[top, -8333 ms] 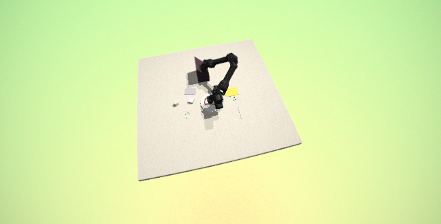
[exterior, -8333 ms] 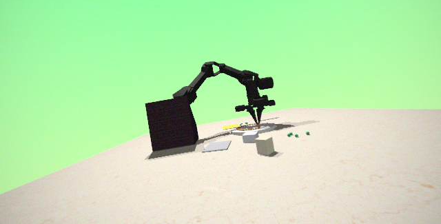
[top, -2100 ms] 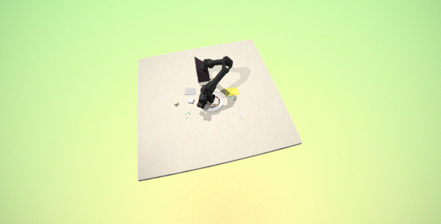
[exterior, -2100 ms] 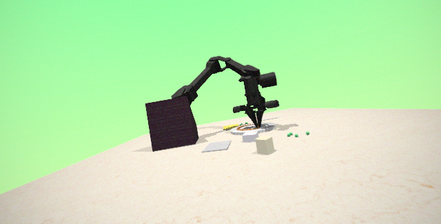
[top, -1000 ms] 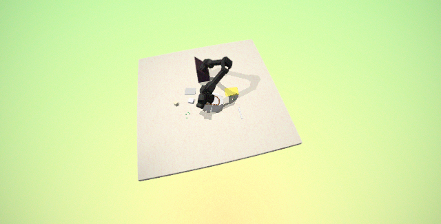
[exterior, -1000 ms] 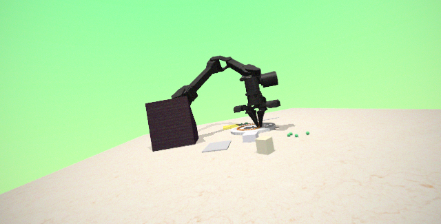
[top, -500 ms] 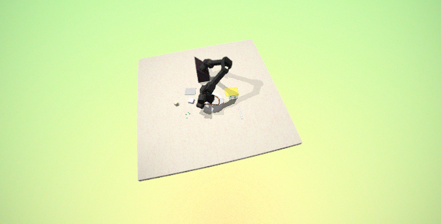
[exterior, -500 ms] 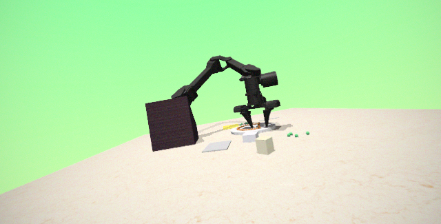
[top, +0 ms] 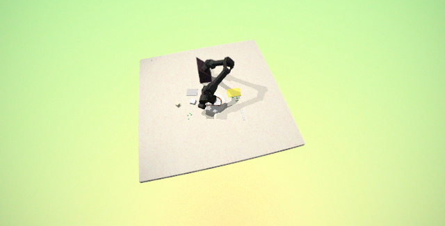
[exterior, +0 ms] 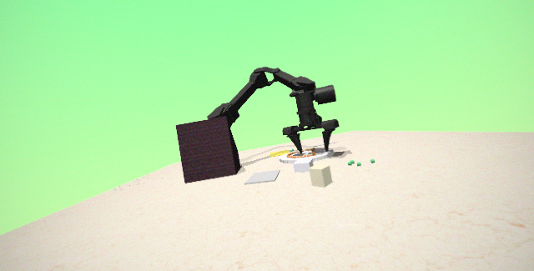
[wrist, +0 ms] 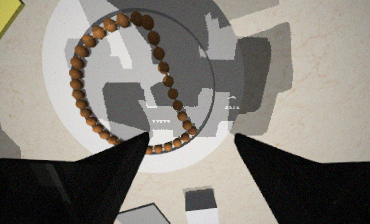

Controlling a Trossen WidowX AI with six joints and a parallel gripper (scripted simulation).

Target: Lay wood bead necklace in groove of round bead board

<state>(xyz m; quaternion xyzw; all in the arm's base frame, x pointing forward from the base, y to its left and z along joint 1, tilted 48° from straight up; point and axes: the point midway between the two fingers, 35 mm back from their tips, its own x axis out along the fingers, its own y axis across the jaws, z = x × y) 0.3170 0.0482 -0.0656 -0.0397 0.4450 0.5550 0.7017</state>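
Right now the round white bead board is 6 cm to the left of my gripper tip, 2 cm behind it and 1 cm below it. Round my gripper tip: cream cube: 26 cm to the right, 5 cm behind; yellow card: 25 cm to the left, 10 cm behind, 2 cm below; grey flat plate: 17 cm behind, 12 cm to the right, 2 cm below.
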